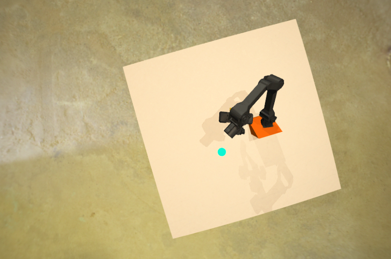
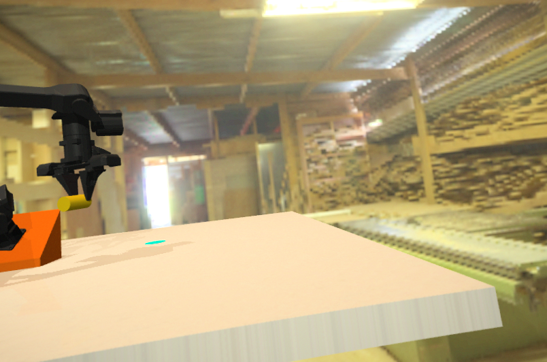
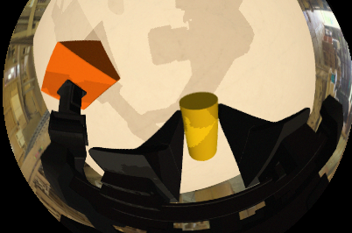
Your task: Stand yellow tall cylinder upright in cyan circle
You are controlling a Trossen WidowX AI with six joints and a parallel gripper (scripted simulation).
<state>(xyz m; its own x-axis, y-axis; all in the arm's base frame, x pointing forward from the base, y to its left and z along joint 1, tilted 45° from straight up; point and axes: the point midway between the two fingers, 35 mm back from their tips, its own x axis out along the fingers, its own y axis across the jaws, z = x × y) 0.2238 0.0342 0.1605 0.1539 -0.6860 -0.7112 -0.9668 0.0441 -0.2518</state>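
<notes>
Right now my gripper tip is 250 mm to the right of the cyan circle, 140 mm above it and 80 mm short of it. Also, from my gripper tip: yellow cylinder: 20 mm to the right.
</notes>
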